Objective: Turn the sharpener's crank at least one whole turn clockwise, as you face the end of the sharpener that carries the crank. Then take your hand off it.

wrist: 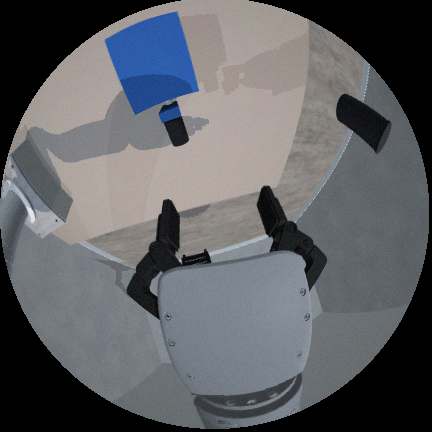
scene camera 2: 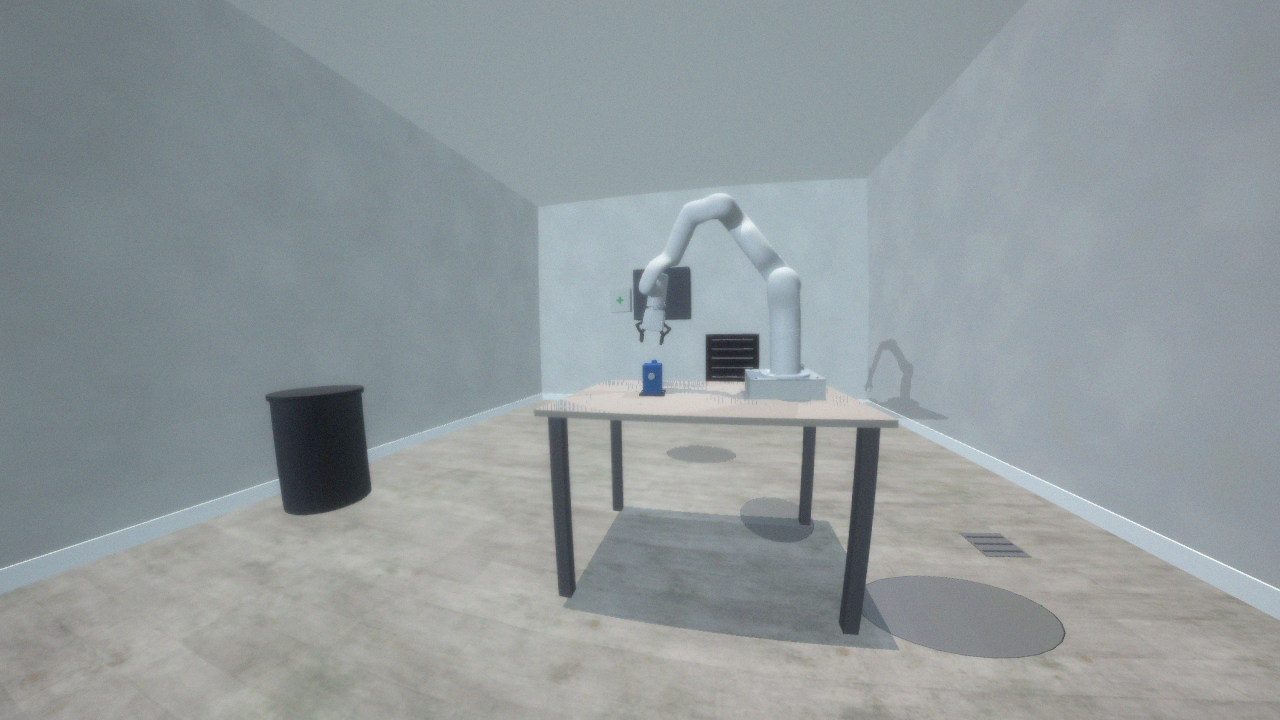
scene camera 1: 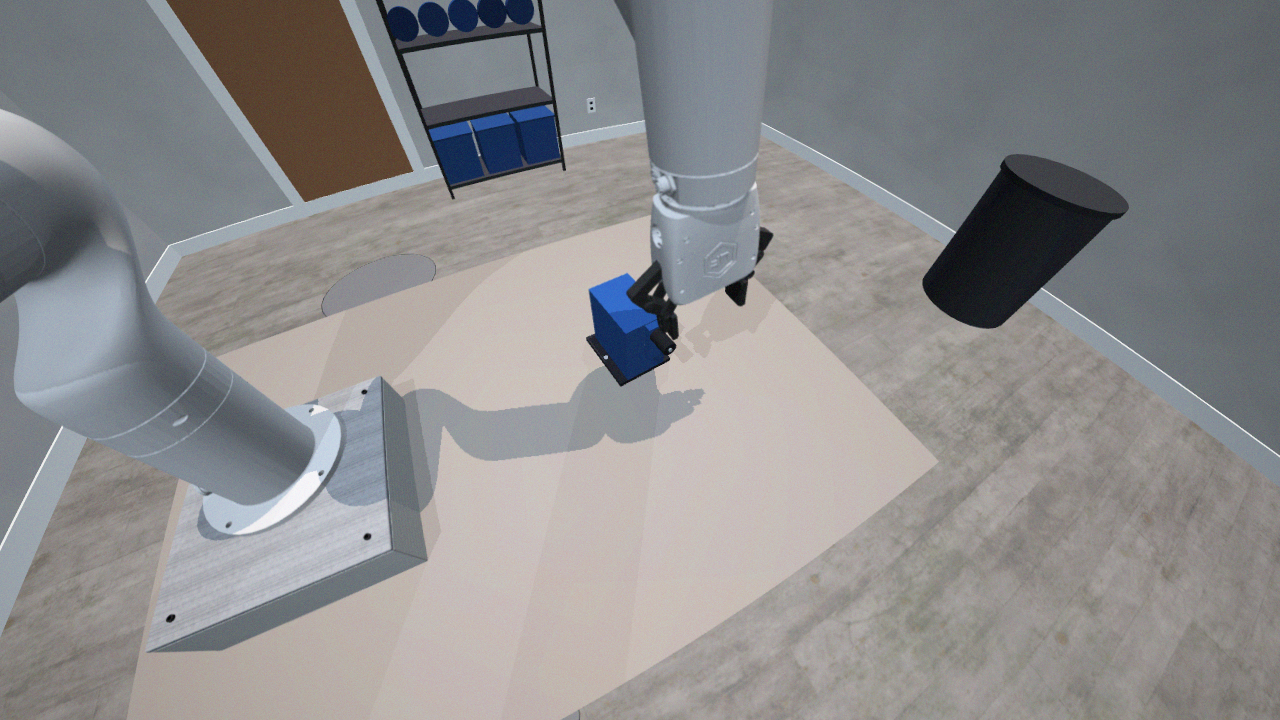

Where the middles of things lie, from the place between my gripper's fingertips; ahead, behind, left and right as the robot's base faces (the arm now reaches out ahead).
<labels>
Now: hand 140 mm above the blue sharpener (scene camera 1: 619, 324), 130 mm to the right of it and 10 mm past it.
</labels>
